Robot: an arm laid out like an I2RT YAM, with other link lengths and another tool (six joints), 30 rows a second.
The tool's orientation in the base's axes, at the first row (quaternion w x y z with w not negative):
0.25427 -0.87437 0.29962 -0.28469
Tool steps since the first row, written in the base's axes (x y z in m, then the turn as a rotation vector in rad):
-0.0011 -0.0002 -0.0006 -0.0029 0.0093 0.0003
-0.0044 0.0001 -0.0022 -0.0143 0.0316 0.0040
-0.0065 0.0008 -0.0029 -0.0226 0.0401 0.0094
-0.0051 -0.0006 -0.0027 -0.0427 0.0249 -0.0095
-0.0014 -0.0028 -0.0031 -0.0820 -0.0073 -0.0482
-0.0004 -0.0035 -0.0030 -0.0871 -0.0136 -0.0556
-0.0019 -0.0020 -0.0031 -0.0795 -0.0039 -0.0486
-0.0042 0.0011 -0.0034 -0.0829 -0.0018 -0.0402
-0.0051 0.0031 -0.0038 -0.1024 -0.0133 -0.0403
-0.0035 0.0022 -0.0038 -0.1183 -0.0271 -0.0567
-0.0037 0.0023 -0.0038 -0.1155 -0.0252 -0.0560
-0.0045 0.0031 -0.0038 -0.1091 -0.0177 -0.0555
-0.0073 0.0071 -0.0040 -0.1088 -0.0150 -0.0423
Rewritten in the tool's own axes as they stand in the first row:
-0.0008 0.0009 -0.0003 -0.0080 -0.0055 0.0005
-0.0037 0.0030 -0.0013 -0.0292 -0.0189 -0.0035
-0.0058 0.0037 -0.0020 -0.0384 -0.0249 -0.0104
-0.0039 0.0040 -0.0016 -0.0480 0.0048 -0.0142
-0.0001 0.0044 0.0005 -0.0658 0.0658 -0.0212
0.0010 0.0044 0.0009 -0.0675 0.0766 -0.0210
-0.0010 0.0040 0.0004 -0.0665 0.0627 -0.0183
-0.0047 0.0029 0.0000 -0.0673 0.0574 -0.0259
-0.0067 0.0021 0.0002 -0.0724 0.0728 -0.0417
-0.0051 0.0021 0.0010 -0.0793 0.0985 -0.0442
-0.0053 0.0022 0.0009 -0.0785 0.0957 -0.0423
-0.0063 0.0019 0.0006 -0.0792 0.0877 -0.0365
-0.0109 0.0003 0.0000 -0.0762 0.0776 -0.0449

